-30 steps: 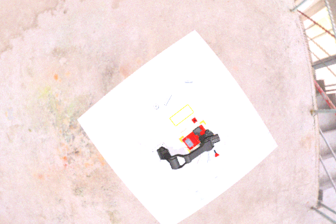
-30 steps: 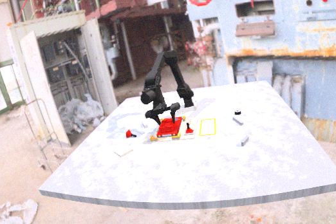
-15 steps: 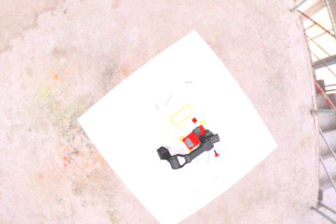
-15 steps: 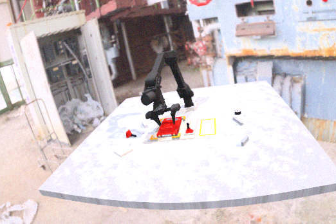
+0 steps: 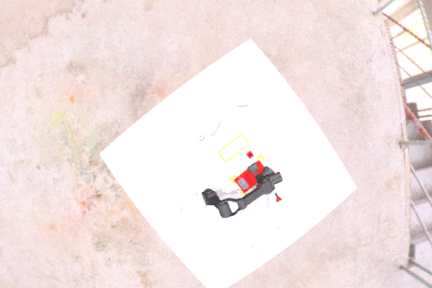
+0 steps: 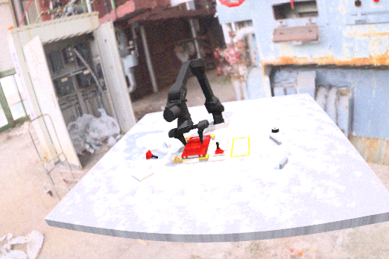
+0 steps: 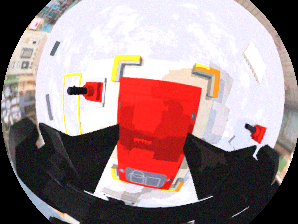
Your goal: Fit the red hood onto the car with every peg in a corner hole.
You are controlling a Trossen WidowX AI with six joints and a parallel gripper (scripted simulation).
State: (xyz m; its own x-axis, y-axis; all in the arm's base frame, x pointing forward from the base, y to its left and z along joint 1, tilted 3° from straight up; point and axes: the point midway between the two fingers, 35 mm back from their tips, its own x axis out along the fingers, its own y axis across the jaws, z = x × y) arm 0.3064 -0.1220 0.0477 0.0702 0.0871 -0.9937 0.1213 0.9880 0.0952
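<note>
My gripper tip is now 1 cm below the red hood. Also, from my gripper tip: pale flat piece: 23 cm to the right, 14 cm ahead, 3 cm below; then black ring: 40 cm to the left, 9 cm behind, 3 cm below.
</note>
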